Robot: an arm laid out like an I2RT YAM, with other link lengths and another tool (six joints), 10 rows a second.
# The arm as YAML. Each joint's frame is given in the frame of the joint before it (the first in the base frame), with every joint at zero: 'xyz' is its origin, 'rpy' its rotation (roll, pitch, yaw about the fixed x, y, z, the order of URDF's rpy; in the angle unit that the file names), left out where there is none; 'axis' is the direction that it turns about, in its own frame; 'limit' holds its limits. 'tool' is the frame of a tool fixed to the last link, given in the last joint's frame.
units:
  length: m
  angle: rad
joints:
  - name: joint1
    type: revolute
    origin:
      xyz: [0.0, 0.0, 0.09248]
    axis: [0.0, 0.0, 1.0]
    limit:
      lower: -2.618
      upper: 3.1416
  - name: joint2
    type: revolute
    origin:
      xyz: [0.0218, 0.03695, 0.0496]
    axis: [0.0, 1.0, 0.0]
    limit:
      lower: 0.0
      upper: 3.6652
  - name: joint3
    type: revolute
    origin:
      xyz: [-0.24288, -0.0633, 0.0]
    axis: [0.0, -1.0, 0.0]
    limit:
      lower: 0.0
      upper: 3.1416
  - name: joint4
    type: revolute
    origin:
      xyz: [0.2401, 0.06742, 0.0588]
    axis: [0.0, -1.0, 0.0]
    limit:
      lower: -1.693
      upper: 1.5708
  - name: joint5
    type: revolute
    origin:
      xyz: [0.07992, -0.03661, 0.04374]
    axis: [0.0, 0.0, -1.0]
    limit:
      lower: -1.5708
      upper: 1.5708
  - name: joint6
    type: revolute
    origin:
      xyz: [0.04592, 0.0, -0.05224]
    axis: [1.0, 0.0, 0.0]
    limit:
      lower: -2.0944
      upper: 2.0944
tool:
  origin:
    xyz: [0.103, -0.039, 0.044]
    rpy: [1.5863, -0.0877, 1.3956]
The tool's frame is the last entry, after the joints.
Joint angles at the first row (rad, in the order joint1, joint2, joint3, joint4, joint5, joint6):
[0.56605 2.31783 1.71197 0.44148 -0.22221 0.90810]
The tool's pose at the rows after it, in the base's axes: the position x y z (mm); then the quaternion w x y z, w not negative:
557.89, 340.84, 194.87, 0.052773, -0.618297, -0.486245, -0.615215
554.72, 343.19, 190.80, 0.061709, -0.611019, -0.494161, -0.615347
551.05, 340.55, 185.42, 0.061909, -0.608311, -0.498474, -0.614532
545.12, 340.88, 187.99, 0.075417, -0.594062, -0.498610, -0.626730
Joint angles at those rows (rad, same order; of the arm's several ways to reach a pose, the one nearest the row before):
[0.56450 2.31784 1.69966 0.52137 -0.28205 0.88980]
[0.56297 2.31787 1.67983 0.54298 -0.31141 0.88810]
[0.55994 2.30864 1.64143 0.56911 -0.32210 0.88055]
[0.55683 2.29493 1.59388 0.63955 -0.35581 0.89428]

